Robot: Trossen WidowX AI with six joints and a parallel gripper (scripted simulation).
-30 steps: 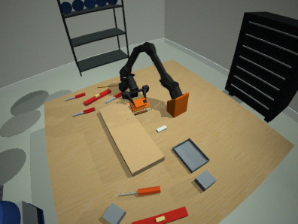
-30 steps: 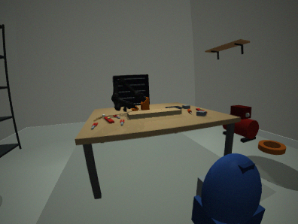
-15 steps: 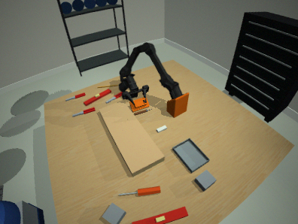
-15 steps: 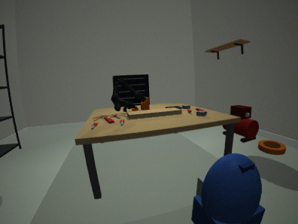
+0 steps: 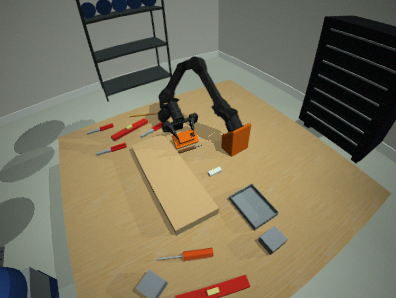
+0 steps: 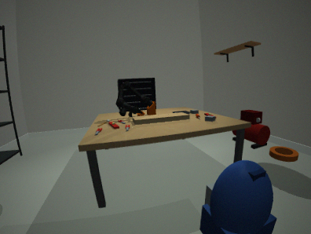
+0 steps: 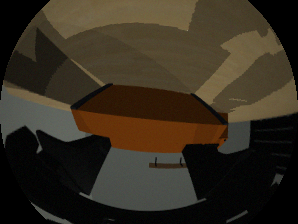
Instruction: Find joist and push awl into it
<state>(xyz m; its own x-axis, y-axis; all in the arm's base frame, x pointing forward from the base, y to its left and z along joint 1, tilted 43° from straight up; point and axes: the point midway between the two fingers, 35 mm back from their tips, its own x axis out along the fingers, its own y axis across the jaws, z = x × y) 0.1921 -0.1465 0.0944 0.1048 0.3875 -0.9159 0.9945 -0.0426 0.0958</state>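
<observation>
My gripper tip is 2 cm past the orange stud finder and 1 cm above it. Also, from my gripper tip: indicator window (3 cm behind, 1 cm to the left, 1 cm above); then grey tray (46 cm to the left, 5 cm below, 5 cm behind); then awl (5 cm below, 4 cm to the left, 1 cm behind).
</observation>
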